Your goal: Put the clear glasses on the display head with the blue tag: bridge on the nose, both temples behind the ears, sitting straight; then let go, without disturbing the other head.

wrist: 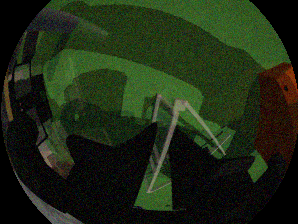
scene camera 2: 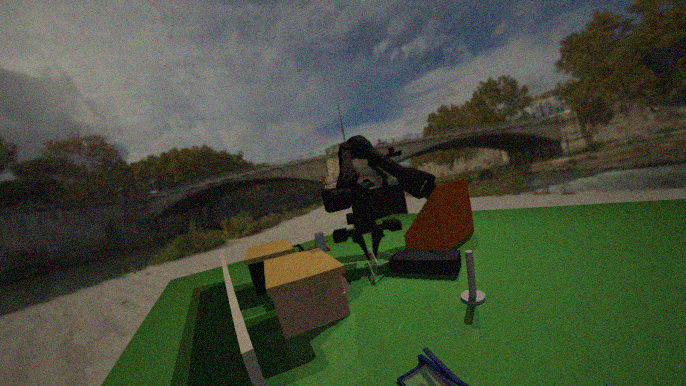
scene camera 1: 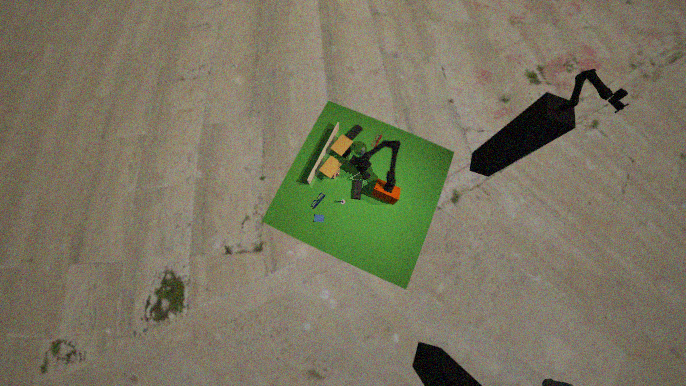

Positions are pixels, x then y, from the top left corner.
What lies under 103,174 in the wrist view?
My gripper.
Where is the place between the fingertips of my gripper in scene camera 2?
At 372,259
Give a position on a dark case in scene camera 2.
439,262
